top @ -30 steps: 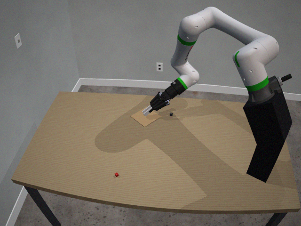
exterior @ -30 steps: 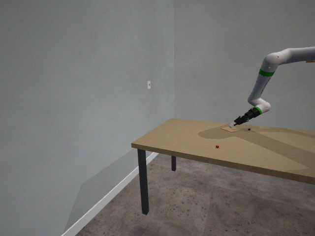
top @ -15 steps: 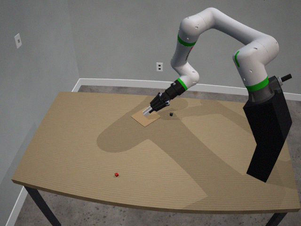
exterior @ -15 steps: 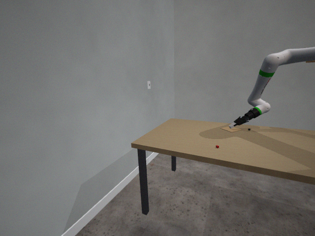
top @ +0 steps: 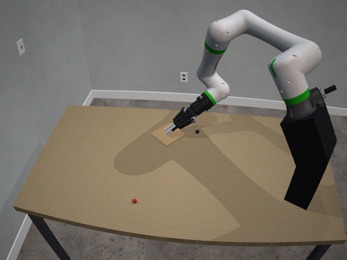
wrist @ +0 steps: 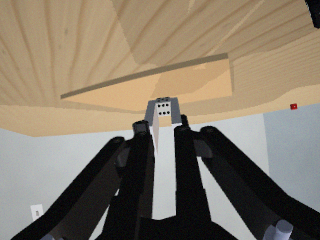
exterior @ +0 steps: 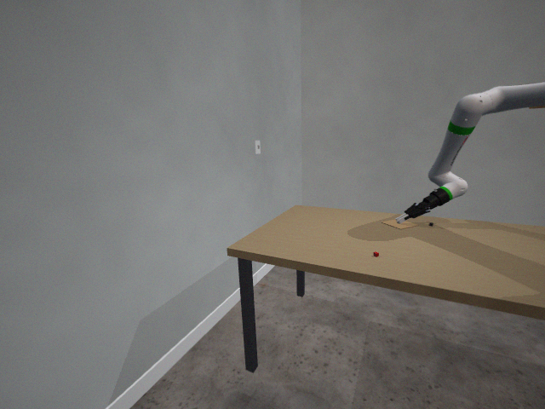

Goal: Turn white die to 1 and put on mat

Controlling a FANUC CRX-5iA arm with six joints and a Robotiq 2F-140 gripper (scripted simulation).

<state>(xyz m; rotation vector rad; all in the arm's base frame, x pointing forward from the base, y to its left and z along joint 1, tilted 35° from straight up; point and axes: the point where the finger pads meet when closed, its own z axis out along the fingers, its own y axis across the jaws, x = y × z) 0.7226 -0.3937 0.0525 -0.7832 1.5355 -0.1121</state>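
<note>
Now: the white die 2 cm below my hand, 2 cm ahead of it and 1 cm to the left of it. Round my hand: tan mat 3 cm below, 2 cm ahead, 1 cm to the left; black die 15 cm behind, 3 cm below, 1 cm to the right; red die 49 cm to the left, 14 cm ahead, 3 cm below.
</note>
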